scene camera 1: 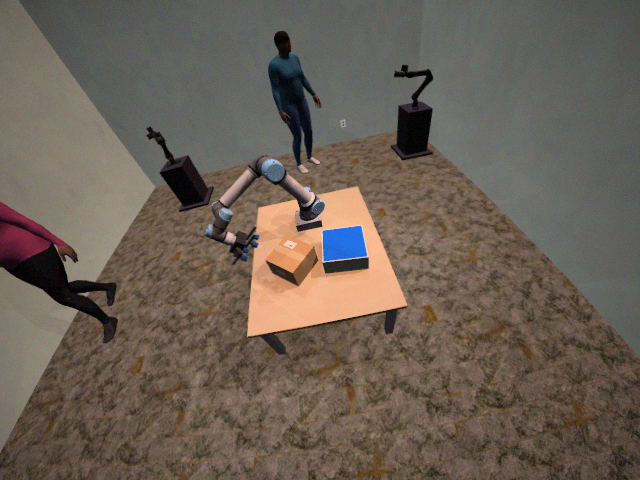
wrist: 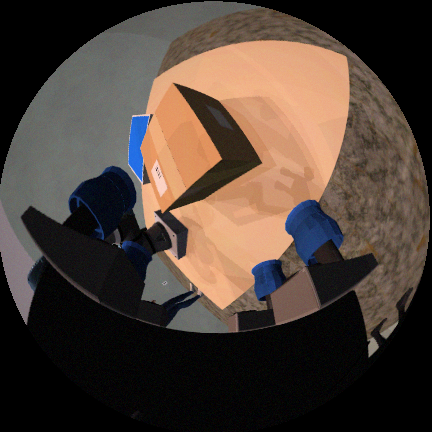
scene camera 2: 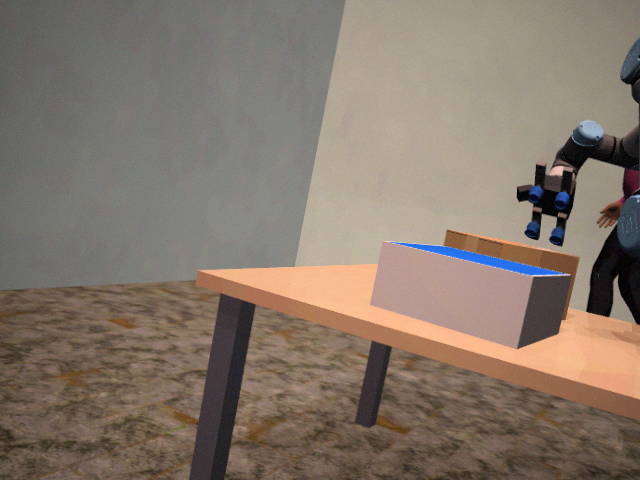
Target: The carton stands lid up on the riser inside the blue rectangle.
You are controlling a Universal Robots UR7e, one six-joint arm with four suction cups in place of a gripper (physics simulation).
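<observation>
A brown carton (scene camera 1: 292, 258) (wrist: 187, 142) stands on the table, turned at an angle, with a tape strip and a white label on its upper face. In the scene camera 2 view the carton (scene camera 2: 509, 249) is partly hidden behind the riser. The riser (scene camera 1: 345, 265) (scene camera 2: 452, 291) is a box on the table beside the carton, with a blue rectangle (scene camera 1: 344, 243) (scene camera 2: 485, 259) (wrist: 138, 142) with a white outline on its top. My gripper (scene camera 1: 248, 247) (scene camera 2: 546, 215) has four blue suction cups. It is tilted, off the table's left edge in the scene camera 1 view, apart from the carton, and open.
The arm's base (scene camera 1: 308, 222) (wrist: 172, 235) stands on the table (scene camera 1: 330, 304) (scene camera 2: 310, 289) (wrist: 300, 65) behind the carton and riser. One person (scene camera 1: 292, 87) stands behind the table and another (scene camera 1: 31, 248) at the left. Two dark pedestals (scene camera 1: 185, 180) (scene camera 1: 413, 129) carry small arms.
</observation>
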